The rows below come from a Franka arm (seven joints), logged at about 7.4 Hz.
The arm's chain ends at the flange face. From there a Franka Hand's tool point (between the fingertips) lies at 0.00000 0.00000 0.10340 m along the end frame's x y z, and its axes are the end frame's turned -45 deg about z.
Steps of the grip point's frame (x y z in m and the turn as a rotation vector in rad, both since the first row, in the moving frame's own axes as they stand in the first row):
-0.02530 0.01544 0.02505 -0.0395 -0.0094 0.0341
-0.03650 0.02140 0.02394 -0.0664 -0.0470 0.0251
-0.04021 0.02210 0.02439 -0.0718 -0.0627 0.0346
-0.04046 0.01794 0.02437 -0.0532 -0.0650 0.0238
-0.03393 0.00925 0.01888 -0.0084 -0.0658 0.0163
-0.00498 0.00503 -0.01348 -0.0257 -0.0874 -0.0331
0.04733 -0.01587 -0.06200 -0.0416 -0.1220 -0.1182
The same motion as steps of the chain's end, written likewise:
-0.00911 0.02520 0.02514 -0.0346 0.0213 0.0341
-0.01199 0.03264 0.02428 -0.0802 0.0137 0.0251
-0.01330 0.03423 0.02486 -0.0951 0.0064 0.0346
-0.01496 0.03267 0.02473 -0.0836 -0.0083 0.0238
-0.01321 0.02515 0.01911 -0.0525 -0.0406 0.0163
0.00440 -0.00125 -0.01305 -0.0800 -0.0436 -0.0331
0.02739 -0.05694 -0.06114 -0.1157 -0.0569 -0.1182

